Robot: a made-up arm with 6 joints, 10 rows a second.
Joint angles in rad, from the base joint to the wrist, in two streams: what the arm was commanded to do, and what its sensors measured. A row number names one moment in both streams.
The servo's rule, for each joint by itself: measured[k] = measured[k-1] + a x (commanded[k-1-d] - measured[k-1]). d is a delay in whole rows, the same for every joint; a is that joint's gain. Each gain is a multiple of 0.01, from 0.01 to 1. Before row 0 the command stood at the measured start. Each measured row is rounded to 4 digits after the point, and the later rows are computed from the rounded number. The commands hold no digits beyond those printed.
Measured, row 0:
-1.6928 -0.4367 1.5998 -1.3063 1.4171 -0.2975
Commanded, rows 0 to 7:
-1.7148 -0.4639 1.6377 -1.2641 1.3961 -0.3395
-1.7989 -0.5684 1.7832 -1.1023 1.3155 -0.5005
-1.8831 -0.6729 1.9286 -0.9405 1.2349 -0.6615
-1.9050 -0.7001 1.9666 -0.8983 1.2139 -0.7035
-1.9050 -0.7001 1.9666 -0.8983 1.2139 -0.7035
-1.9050 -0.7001 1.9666 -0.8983 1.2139 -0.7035
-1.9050 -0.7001 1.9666 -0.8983 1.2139 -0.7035
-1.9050 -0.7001 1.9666 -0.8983 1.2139 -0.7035
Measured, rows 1 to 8:
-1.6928 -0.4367 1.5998 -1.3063 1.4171 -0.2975
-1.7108 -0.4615 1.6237 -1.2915 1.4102 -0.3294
-1.7830 -0.5588 1.7242 -1.2253 1.3789 -0.4594
-1.8651 -0.6626 1.8530 -1.1256 1.3314 -0.6130
-1.8978 -0.6967 1.9246 -1.0460 1.2926 -0.6818
-1.9037 -0.6998 1.9511 -0.9943 1.2666 -0.6983
-1.9048 -0.7001 1.9609 -0.9607 1.2492 -0.7023
-1.9050 -0.7001 1.9645 -0.9389 1.2376 -0.7032
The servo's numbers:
d 1
a 0.82 0.91 0.63 0.35 0.33 0.76

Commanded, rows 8 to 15:
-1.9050 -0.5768 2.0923 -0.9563 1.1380 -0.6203
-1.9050 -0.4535 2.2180 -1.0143 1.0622 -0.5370
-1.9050 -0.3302 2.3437 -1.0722 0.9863 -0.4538
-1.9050 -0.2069 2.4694 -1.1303 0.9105 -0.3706
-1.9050 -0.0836 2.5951 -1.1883 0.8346 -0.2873
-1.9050 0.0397 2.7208 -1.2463 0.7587 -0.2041
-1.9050 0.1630 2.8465 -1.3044 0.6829 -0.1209
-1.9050 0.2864 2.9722 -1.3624 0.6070 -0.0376
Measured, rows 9 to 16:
-1.9050 -0.7001 1.9658 -0.9247 1.2298 -0.7034
-1.9050 -0.5879 2.0455 -0.9358 1.1995 -0.6402
-1.9050 -0.4656 2.1542 -0.9633 1.1542 -0.5618
-1.9050 -0.3424 2.2736 -1.0014 1.0988 -0.4797
-1.9050 -0.2191 2.3970 -1.0465 1.0367 -0.3968
-1.9050 -0.0958 2.5218 -1.0961 0.9700 -0.3136
-1.9050 0.0275 2.6472 -1.1487 0.9003 -0.2304
-1.9050 0.1508 2.7728 -1.2032 0.8286 -0.1472

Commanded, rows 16 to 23:
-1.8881 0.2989 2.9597 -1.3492 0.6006 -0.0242
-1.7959 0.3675 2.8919 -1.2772 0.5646 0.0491
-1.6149 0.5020 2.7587 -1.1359 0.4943 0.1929
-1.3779 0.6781 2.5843 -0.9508 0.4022 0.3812
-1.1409 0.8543 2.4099 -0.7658 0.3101 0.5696
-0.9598 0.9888 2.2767 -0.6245 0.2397 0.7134
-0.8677 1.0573 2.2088 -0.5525 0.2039 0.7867
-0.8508 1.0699 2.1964 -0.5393 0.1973 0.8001
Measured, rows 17 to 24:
-1.9050 0.2742 2.8984 -1.2589 0.7555 -0.0639
-1.8911 0.2967 2.9370 -1.2905 0.7044 -0.0337
-1.8130 0.3611 2.9086 -1.2858 0.6583 0.0292
-1.6506 0.4893 2.8142 -1.2333 0.6042 0.1536
-1.4270 0.6611 2.6694 -1.1344 0.5375 0.3266
-1.1924 0.8369 2.5059 -1.0054 0.4625 0.5113
-1.0017 0.9751 2.3615 -0.8721 0.3890 0.6649
-0.8918 1.0499 2.2653 -0.7602 0.3279 0.7575

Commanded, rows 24 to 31:
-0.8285 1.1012 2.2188 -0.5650 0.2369 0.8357
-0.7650 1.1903 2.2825 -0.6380 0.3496 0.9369
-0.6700 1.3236 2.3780 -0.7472 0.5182 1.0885
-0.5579 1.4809 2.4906 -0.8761 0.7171 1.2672
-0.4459 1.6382 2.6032 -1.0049 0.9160 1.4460
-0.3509 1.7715 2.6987 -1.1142 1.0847 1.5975
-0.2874 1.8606 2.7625 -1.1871 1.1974 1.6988
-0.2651 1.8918 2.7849 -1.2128 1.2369 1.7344
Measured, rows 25 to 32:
-0.8582 1.0681 2.2219 -0.6829 0.2848 0.7899
-0.8338 1.0982 2.2199 -0.6416 0.2690 0.8247
-0.7774 1.1820 2.2593 -0.6403 0.2956 0.9100
-0.6893 1.3109 2.3341 -0.6777 0.3691 1.0457
-0.5816 1.4656 2.4327 -0.7471 0.4839 1.2140
-0.4703 1.6227 2.5401 -0.8373 0.6265 1.3903
-0.3724 1.7581 2.6400 -0.9342 0.7777 1.5478
-0.3027 1.8514 2.7172 -1.0227 0.9162 1.6626

